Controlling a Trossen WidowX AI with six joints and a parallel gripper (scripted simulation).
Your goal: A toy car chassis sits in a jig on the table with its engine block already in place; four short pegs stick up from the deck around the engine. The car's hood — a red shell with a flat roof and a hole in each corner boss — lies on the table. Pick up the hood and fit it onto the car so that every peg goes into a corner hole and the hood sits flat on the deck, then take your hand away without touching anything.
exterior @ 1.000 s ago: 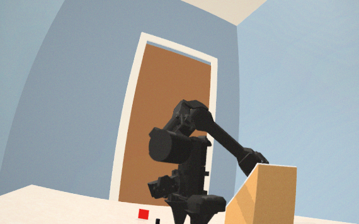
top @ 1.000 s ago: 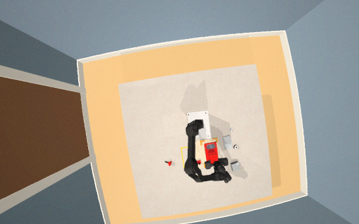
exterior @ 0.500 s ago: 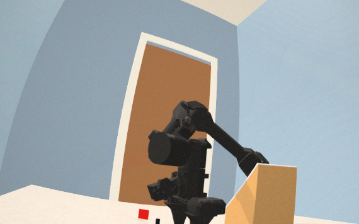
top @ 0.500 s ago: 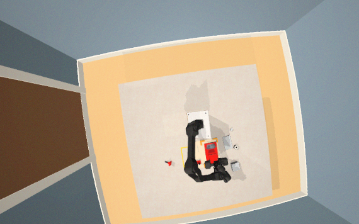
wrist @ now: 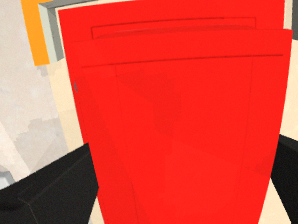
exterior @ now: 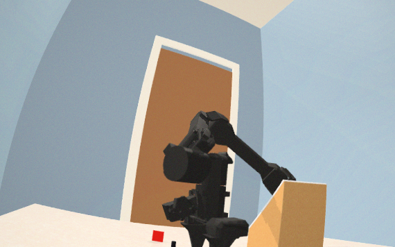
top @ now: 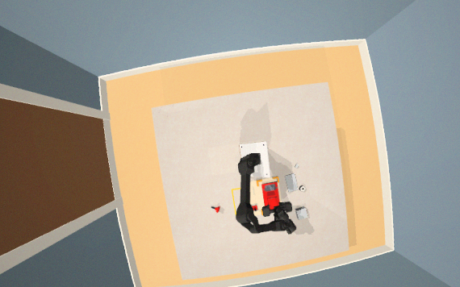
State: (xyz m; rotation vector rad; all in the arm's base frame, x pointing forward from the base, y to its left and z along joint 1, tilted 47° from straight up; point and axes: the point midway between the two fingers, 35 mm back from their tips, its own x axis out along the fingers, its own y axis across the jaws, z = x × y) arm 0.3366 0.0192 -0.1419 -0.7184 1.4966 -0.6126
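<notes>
Right now my gripper tip is 10 mm below the red hood. Round my gripper tip: small white wheel 230 mm to the left, 70 mm behind, 40 mm below; then jig 40 mm below, 40 mm behind, 30 mm to the right.
</notes>
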